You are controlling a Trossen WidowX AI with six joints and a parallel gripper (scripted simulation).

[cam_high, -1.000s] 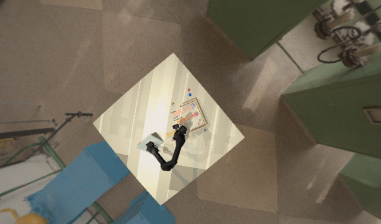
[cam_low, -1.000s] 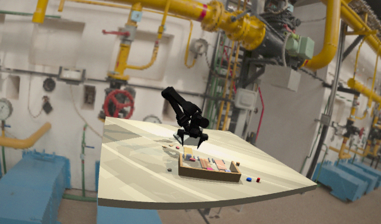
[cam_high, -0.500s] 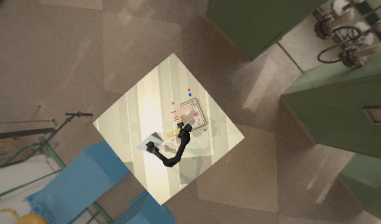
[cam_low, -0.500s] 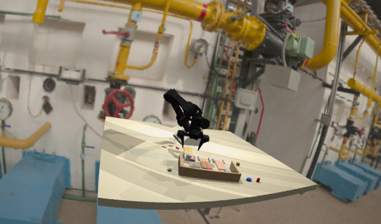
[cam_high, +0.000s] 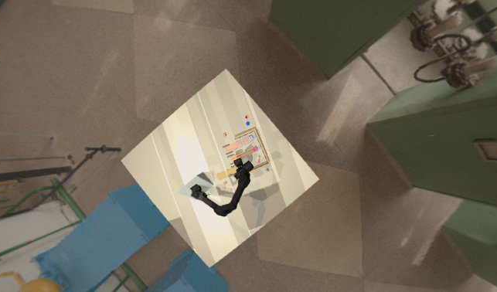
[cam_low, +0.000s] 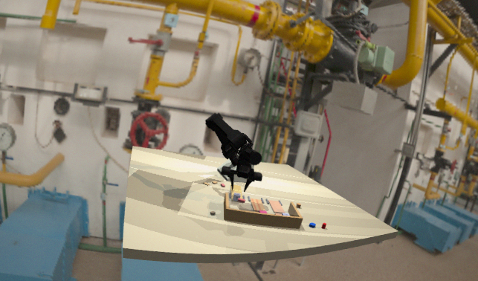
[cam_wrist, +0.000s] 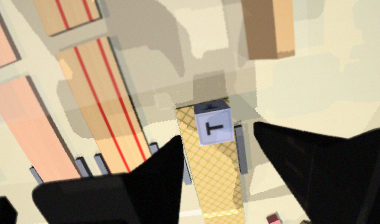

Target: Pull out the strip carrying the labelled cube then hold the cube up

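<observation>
Now: the strip 11 cm behind my gripper tip, 5 cm below it and 3 cm to the left of it. The rest, counted from my gripper tip: red piece: 34 cm to the left, 29 cm ahead, 4 cm below; then grey disc: 17 cm ahead, 15 cm to the right, 5 cm below; then blue disc: 28 cm to the left, 27 cm ahead, 5 cm below.
</observation>
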